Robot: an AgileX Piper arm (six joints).
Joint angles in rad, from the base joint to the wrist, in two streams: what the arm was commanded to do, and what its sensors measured. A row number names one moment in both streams.
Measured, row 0:
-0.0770, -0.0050, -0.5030, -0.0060, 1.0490, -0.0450
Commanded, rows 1 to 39:
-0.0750, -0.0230, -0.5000, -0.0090, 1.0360, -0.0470
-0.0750, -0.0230, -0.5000, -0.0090, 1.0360, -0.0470
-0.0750, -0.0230, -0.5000, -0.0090, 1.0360, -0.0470
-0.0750, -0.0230, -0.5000, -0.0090, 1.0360, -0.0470
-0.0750, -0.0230, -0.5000, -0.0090, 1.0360, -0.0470
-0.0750, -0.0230, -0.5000, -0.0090, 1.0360, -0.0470
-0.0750, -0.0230, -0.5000, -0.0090, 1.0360, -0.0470
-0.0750, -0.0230, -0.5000, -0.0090, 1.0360, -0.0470
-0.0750, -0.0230, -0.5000, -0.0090, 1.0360, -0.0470
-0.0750, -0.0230, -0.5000, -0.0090, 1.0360, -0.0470
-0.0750, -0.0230, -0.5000, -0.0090, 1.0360, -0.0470
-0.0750, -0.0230, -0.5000, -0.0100, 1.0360, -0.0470
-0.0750, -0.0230, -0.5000, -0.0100, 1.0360, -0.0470
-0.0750, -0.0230, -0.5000, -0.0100, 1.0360, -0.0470
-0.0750, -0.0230, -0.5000, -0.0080, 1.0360, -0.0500
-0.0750, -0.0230, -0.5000, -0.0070, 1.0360, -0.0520
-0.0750, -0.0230, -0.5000, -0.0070, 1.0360, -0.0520
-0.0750, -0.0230, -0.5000, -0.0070, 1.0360, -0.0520
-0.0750, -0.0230, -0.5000, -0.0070, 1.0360, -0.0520
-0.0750, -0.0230, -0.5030, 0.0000, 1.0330, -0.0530
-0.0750, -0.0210, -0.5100, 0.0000, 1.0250, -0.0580
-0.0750, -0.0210, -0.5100, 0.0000, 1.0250, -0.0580
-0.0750, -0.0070, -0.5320, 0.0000, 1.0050, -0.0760
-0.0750, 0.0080, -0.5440, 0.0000, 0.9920, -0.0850
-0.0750, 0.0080, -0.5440, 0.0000, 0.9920, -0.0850
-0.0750, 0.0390, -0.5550, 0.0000, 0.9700, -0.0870
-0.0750, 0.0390, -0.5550, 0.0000, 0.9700, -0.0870
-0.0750, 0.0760, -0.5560, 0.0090, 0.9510, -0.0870
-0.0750, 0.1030, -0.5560, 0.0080, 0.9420, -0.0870
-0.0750, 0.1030, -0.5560, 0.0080, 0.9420, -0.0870
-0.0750, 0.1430, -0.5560, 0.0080, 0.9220, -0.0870
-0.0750, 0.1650, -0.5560, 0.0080, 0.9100, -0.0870
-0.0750, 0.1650, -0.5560, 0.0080, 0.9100, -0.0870
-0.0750, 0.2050, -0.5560, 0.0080, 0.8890, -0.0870
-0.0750, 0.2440, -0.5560, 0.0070, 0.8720, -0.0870
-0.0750, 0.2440, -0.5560, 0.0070, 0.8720, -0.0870
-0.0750, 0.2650, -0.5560, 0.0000, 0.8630, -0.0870
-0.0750, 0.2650, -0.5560, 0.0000, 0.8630, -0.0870
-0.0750, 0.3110, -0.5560, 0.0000, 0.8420, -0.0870
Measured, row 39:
-0.0770, 0.2610, -0.5500, 0.0000, 0.8870, -0.0790
